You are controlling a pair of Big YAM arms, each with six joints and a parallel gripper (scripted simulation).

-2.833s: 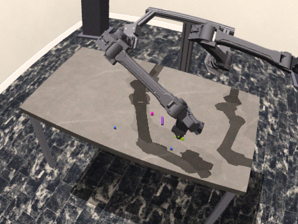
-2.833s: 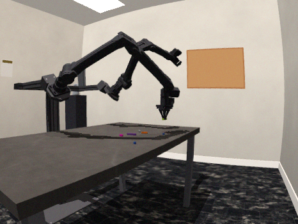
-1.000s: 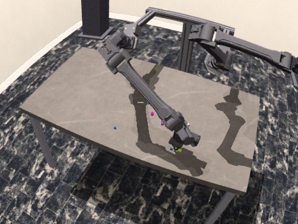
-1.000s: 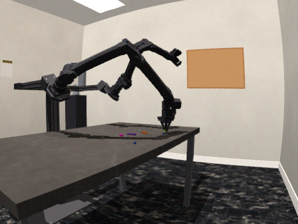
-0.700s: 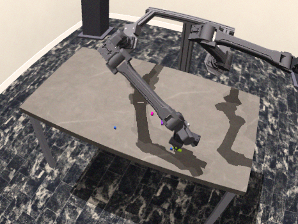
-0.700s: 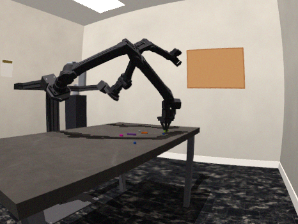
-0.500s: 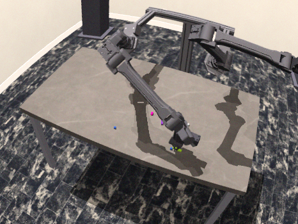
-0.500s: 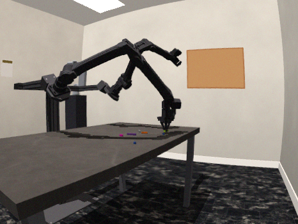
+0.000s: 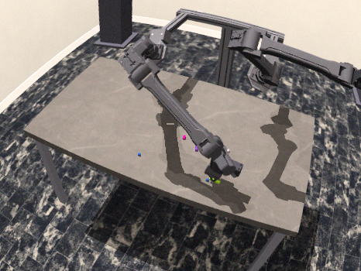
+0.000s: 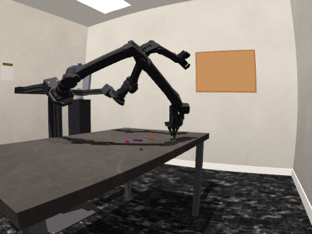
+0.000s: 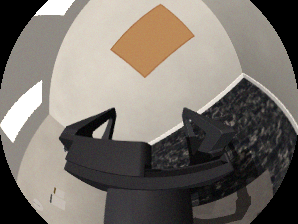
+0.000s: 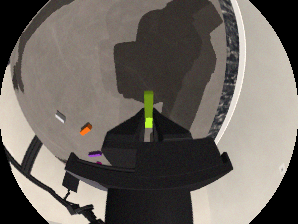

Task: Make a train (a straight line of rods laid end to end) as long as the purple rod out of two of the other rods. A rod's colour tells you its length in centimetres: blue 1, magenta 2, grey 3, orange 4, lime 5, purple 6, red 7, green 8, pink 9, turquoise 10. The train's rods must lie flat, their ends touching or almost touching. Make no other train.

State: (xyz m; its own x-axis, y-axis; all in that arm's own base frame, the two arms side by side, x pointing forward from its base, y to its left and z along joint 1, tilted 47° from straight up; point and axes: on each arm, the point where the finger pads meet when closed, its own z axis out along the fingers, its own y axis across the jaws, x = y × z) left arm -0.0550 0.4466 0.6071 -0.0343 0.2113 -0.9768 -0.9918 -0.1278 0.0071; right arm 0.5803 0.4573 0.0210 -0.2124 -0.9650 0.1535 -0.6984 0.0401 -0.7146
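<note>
Now: the lime rod 1 cm to the left of my right hand. The rest, counted from my right hand: grey rod 20 cm behind, 2 cm to the left, 2 cm below; then purple rod 19 cm behind, 13 cm to the right, 2 cm below; then orange rod 14 cm behind, 3 cm to the right, 2 cm below.
</note>
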